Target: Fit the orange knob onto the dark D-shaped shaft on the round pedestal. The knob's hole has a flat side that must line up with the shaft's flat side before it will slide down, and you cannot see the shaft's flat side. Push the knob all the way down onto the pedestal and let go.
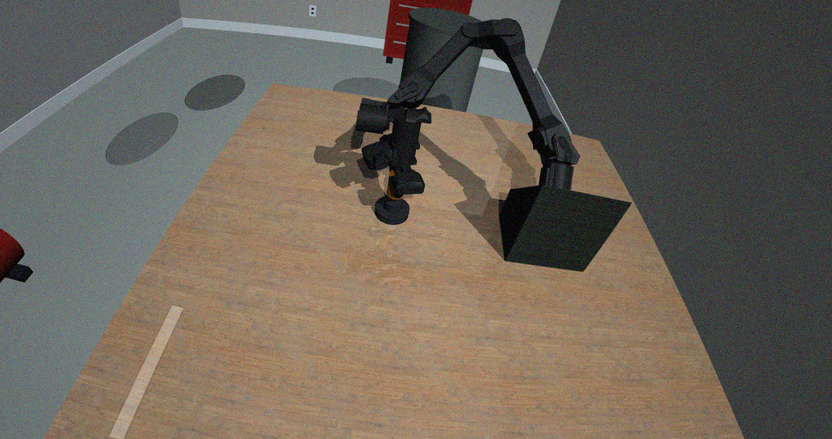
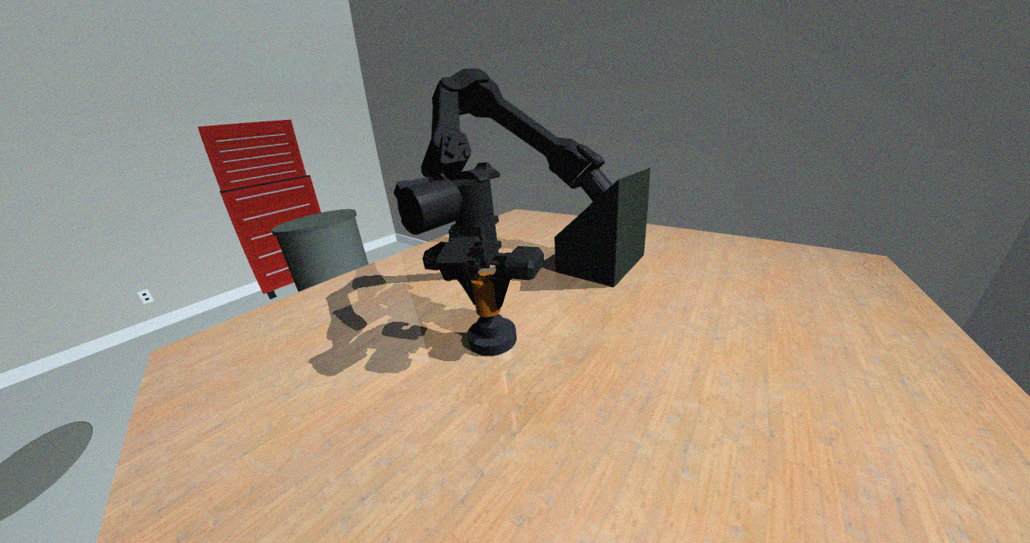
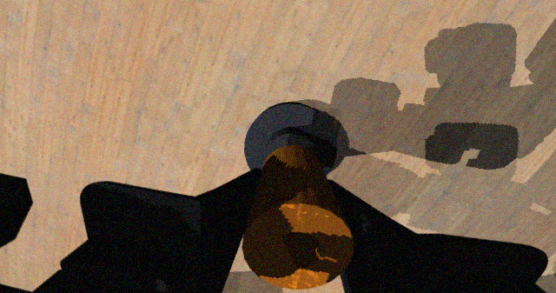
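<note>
My gripper tip is 2 cm below the orange knob. Round my gripper tip: dark round pedestal (4 cm below).
</note>
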